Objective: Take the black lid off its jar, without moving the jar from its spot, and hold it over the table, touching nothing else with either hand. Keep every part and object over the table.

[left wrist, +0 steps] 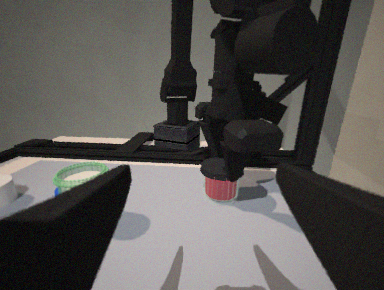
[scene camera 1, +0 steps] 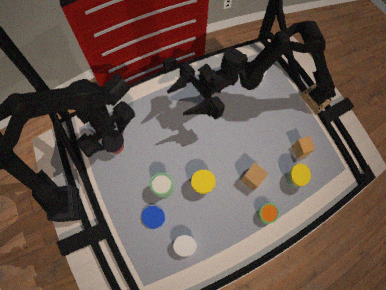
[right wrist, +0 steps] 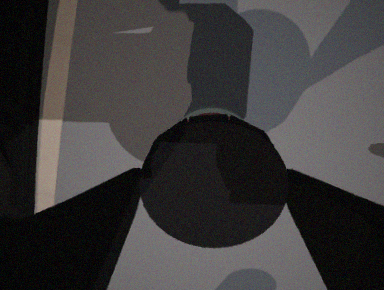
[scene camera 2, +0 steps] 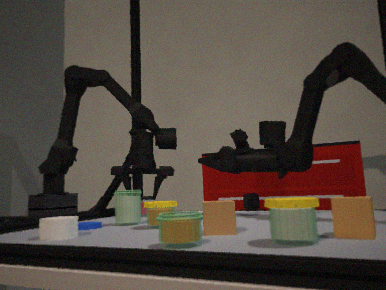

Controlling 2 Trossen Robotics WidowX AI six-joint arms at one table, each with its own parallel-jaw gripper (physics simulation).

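Places are measured from the left arm's base along level axes (x ahead, y left, z up), in metres.
Where they show: left gripper, between the fingertips: (left wrist: 204, 171) (scene camera 1: 175, 102) (scene camera 2: 202, 161); right gripper, between the fingertips: (left wrist: 223, 169) (scene camera 1: 112, 140) (right wrist: 211, 176) (scene camera 2: 142, 199); left arm's base, origin of its link: (scene camera 1: 318, 96); right arm's base, origin of its link: (left wrist: 177, 122) (scene camera 1: 58, 202) (scene camera 2: 53, 194).
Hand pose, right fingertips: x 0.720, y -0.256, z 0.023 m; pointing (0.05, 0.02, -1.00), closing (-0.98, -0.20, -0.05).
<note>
Things, the pixels of their centre, and the offset from my right fingertips.
- red jar, middle of its body: (left wrist: 221, 180) (scene camera 2: 142, 206) (scene camera 1: 114, 143) dx -0.001, dy +0.004, dz -0.021 m
- black lid, middle of its body: (right wrist: 211, 187) (left wrist: 221, 167) (scene camera 1: 112, 140) (scene camera 2: 141, 198) dx -0.001, dy +0.004, dz +0.004 m
- green jar, middle of its body: (left wrist: 86, 195) (scene camera 2: 128, 207) (scene camera 1: 162, 186) dx -0.057, dy +0.205, dz -0.010 m
- orange-filled jar, middle of its body: (scene camera 2: 180, 229) (scene camera 1: 267, 213) dx -0.264, dy +0.454, dz -0.027 m
- blue lid, middle of its body: (left wrist: 77, 189) (scene camera 2: 85, 225) (scene camera 1: 153, 217) dx +0.019, dy +0.261, dz -0.045 m
- white lid, middle of its body: (scene camera 2: 58, 227) (scene camera 1: 184, 245) dx -0.010, dy +0.385, dz -0.033 m
The red jar (scene camera 1: 120, 149) (scene camera 2: 143, 208) (left wrist: 221, 191) stands upright near the table's left edge in scene camera 1. The black lid (scene camera 1: 112, 143) (left wrist: 213, 169) (right wrist: 214, 200) sits on top of it. My right gripper (scene camera 1: 106, 136) (scene camera 2: 142, 193) (left wrist: 223, 169) (right wrist: 211, 176) points down over the jar, and its fingertips touch the lid's rim on opposite sides. In the right wrist view the lid hides most of the jar. My left gripper (scene camera 1: 178, 102) (scene camera 2: 201, 160) (left wrist: 204, 171) is open and empty, held level above the table and apart from the jar.
A green jar (scene camera 1: 161, 185) (scene camera 2: 128, 207), yellow-lidded jars (scene camera 1: 203, 181) (scene camera 1: 300, 175), an orange-filled jar (scene camera 1: 269, 213), a blue lid (scene camera 1: 153, 217), a white lid (scene camera 1: 185, 246) and two wooden blocks (scene camera 1: 255, 176) (scene camera 1: 303, 147) are on the table. Dark frame rails line its sides.
</note>
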